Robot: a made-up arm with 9 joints.
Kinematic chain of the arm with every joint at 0, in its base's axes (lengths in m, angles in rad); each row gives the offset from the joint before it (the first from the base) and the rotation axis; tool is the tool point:
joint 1: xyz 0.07 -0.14 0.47 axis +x
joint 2: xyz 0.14 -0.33 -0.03 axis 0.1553 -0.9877 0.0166
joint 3: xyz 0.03 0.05 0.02 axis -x
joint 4: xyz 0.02 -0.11 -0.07 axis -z
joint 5: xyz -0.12 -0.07 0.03 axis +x
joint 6: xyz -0.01 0.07 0 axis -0.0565 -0.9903 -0.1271
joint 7: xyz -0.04 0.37 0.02 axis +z
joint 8: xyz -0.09 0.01 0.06 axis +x
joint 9: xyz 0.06 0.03 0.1 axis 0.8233 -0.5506 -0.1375
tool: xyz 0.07 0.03 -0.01
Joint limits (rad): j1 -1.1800..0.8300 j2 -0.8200..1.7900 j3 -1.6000..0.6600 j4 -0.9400..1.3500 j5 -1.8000..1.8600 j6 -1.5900..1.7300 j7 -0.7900..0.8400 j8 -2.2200..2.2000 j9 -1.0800..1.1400
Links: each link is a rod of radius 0.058 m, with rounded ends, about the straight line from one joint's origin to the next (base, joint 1, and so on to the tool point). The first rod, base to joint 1, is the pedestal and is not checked.
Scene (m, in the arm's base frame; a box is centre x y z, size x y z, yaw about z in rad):
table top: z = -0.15
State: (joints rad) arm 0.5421 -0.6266 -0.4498 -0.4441 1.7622 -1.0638 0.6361 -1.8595 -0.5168
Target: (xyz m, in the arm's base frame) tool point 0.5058 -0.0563 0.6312
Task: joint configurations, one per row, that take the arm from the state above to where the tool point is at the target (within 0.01 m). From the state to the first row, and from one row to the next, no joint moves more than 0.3 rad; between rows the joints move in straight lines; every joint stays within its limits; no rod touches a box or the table.
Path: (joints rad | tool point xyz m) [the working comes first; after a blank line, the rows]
Joints at the target: -0.3664 -0.8200 0.2575 0.6146 0.8485 -1.0044 0.4188 -1.4899 -0.0950
Straight joint move there: clear.

1: 0.3150 -0.6750 -0.2730 -0.1794 1.5338 -1.0489 0.5818 -1.7671 -0.4114 | 0.3799 -0.8618 0.6246
2: 0.0879 -0.7233 -0.0962 0.0853 1.3053 -1.0341 0.5274 -1.6747 -0.3059 | 0.4325 -0.5711 0.8654
3: -0.1393 -0.7716 0.0806 0.3499 1.0769 -1.0192 0.4731 -1.5823 -0.2005 | 0.4794 -0.2415 0.8486
4: -0.3664 -0.8200 0.2575 0.6146 0.8485 -1.0044 0.4188 -1.4899 -0.0950 | 0.5058 -0.0563 0.6312

